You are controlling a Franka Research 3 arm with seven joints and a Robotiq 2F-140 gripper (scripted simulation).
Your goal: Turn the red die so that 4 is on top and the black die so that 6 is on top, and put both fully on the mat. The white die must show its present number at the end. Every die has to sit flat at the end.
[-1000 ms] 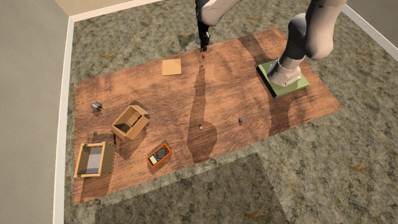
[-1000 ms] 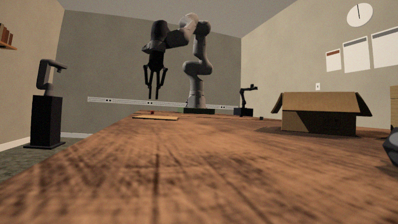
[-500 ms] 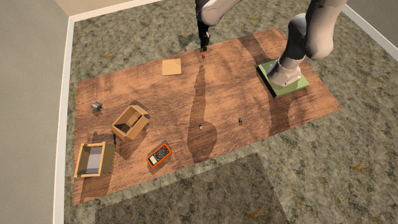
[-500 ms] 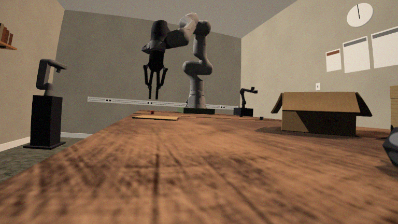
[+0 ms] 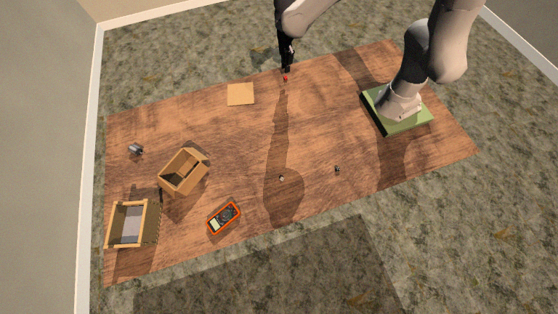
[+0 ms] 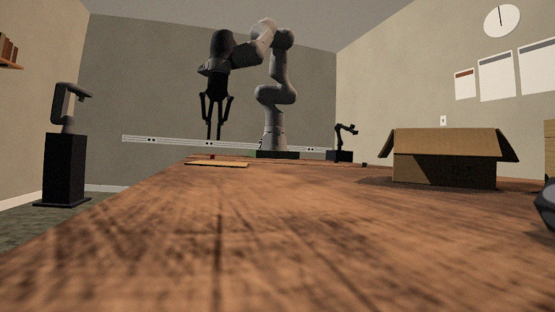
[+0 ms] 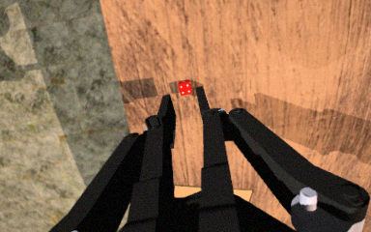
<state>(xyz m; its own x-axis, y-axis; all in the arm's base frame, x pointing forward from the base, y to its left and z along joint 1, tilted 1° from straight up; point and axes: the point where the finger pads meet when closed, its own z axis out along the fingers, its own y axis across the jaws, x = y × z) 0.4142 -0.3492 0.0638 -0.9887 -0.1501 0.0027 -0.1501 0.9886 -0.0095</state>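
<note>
Now: the red die 10 cm below my hand. Also, from my hand: tan mat: 26 cm ahead, 10 cm below, 2 cm to the left; white die: 52 cm to the left, 19 cm ahead, 10 cm below; black die: 56 cm to the left, 10 cm below, 6 cm behind.
</note>
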